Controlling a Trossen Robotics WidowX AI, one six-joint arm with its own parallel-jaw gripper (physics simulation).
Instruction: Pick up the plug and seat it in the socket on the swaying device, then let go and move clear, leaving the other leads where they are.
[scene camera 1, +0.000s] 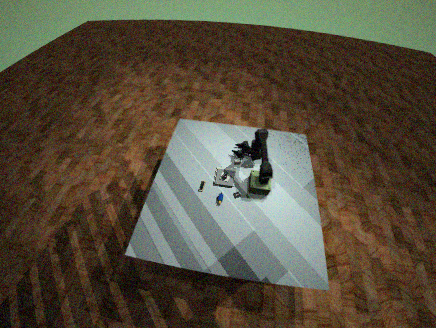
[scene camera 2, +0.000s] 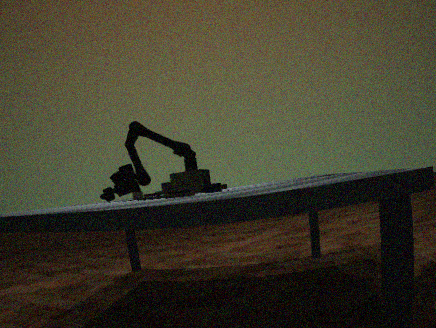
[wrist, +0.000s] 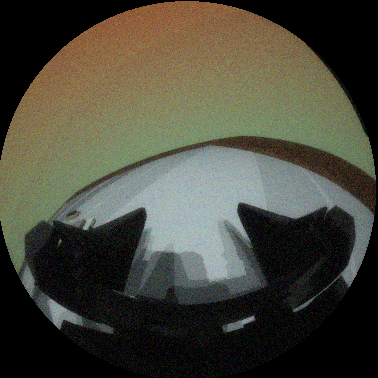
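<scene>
A small blue piece with a yellow-orange end (scene camera 1: 219, 199) lies on the table. A small dark and tan piece (scene camera 1: 201, 186) lies to its left, and a small dark piece (scene camera 1: 237, 195) to its right. I cannot tell which is the plug. A square grey device (scene camera 1: 220, 183) with a dark and pale part on top sits behind them; its socket is too small to make out. My gripper (scene camera 1: 235, 150) (scene camera 2: 107, 194) (wrist: 192, 210) is open and empty, low over the table behind the device, apart from all of these pieces.
The arm's green base block (scene camera 1: 260, 184) stands right of the device. The light table (scene camera 1: 280, 235) (scene camera 2: 240, 196) has broad shadow stripes. A small dark outline (wrist: 73, 214) and pale bits (wrist: 89, 223) show beyond the left finger in the wrist view.
</scene>
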